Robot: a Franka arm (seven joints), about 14 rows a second.
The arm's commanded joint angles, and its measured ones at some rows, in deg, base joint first. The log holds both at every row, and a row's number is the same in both.
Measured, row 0:
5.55, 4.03, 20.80, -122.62, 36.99, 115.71, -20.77
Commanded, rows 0 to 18:
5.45, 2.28, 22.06, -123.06, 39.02, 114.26, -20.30
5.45, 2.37, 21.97, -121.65, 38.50, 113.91, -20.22
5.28, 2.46, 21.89, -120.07, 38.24, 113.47, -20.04
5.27, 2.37, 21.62, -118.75, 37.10, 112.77, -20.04
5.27, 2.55, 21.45, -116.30, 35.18, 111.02, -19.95
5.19, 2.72, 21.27, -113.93, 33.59, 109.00, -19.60
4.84, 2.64, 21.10, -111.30, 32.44, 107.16, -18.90
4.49, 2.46, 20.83, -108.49, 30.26, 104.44, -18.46
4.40, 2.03, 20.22, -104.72, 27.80, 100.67, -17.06
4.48, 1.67, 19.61, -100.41, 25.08, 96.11, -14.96
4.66, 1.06, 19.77, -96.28, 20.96, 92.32, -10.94
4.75, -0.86, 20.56, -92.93, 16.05, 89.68, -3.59
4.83, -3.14, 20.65, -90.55, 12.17, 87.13, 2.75
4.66, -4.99, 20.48, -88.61, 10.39, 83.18, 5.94
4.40, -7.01, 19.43, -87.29, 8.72, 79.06, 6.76
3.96, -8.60, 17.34, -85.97, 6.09, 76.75, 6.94
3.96, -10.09, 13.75, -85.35, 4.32, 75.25, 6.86
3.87, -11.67, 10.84, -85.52, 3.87, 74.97, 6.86
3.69, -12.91, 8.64, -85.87, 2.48, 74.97, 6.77
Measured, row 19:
4.06, -11.35, 13.21, -85.86, 5.21, 75.94, 5.81
